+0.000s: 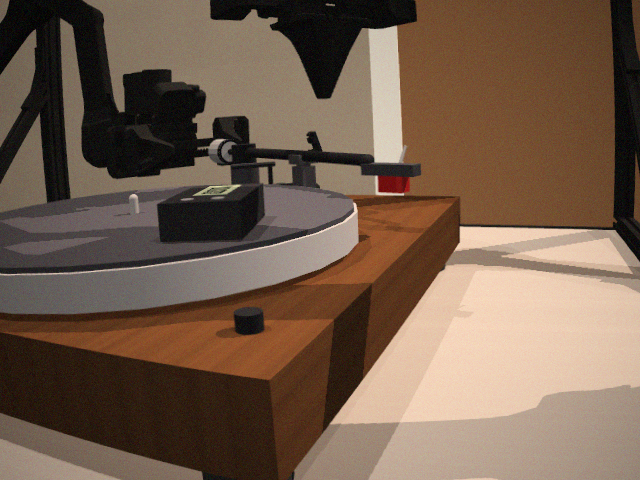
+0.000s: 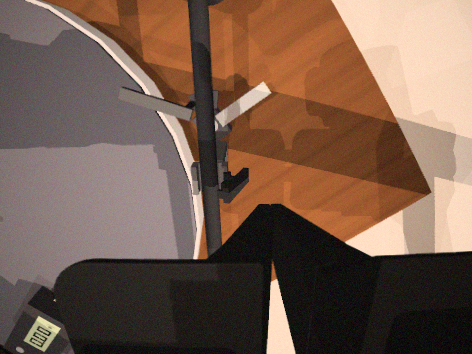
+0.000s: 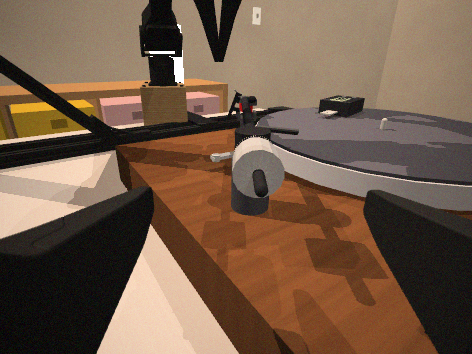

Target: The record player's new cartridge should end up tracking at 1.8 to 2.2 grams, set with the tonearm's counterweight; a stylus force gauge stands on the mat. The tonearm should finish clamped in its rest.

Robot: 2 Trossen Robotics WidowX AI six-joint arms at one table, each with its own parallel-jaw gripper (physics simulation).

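Places are measured from the left arm's base along level axes (x down, y ahead, z right), in centimetres.
Pixels of known places: left gripper, between the fingertips: (image 1: 323,98) (image 2: 269,215) (image 3: 219,61); right gripper, between the fingertips: (image 1: 208,147) (image 3: 259,199); left arm's base, origin of its link: (image 3: 163,84).
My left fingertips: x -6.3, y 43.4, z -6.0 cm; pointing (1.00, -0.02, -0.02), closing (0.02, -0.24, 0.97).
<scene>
Ahead of a thing's pixels: the offset from my left fingertips to its middle. "pt": to the spot under its first point.
The tonearm (image 1: 330,156) (image 2: 202,75) runs beside the platter, over the rest (image 1: 305,175); the rest's dark clip @(dx +4.3, dy -0.1, dz -1.7 cm) (image 1: 313,141) (image 2: 235,185) stands raised beside the tube, not across it. The red cartridge @(dx +6.3, dy -11.0, dz -5.8 cm) (image 1: 393,184) hangs under the headshell, off the platter. The silver counterweight @(pt dx +4.6, dy +13.5, dz -1.0 cm) (image 1: 219,151) (image 3: 256,167) is on the arm's rear. The force gauge @(dx +6.1, dy -9.0, dz -19.2 cm) (image 1: 206,219) (image 2: 42,332) (image 3: 342,106) stands on the mat; its reading is too small to tell. My left gripper (image 1: 324,96) (image 2: 269,215) (image 3: 219,61) is shut and empty, above the tonearm. My right gripper (image 1: 205,147) (image 3: 259,199) is open behind the counterweight, nothing held.
The platter (image 1: 310,254) (image 3: 325,176) with its spindle @(dx +7.9, dy +0.4, dz -19.4 cm) (image 1: 134,203) (image 3: 383,123) sits on the wooden plinth (image 1: 310,304) (image 2: 300,40) (image 3: 190,170). A black knob @(dx +9.3, dy -17.6, dz -25.1 cm) (image 1: 249,320) stands at the plinth's near corner. A silver lever @(dx +8.2, dy +3.0, dz -0.3 cm) (image 3: 220,157) sticks out beside the tonearm's base. Coloured drawers (image 3: 52,117) stand behind.
</scene>
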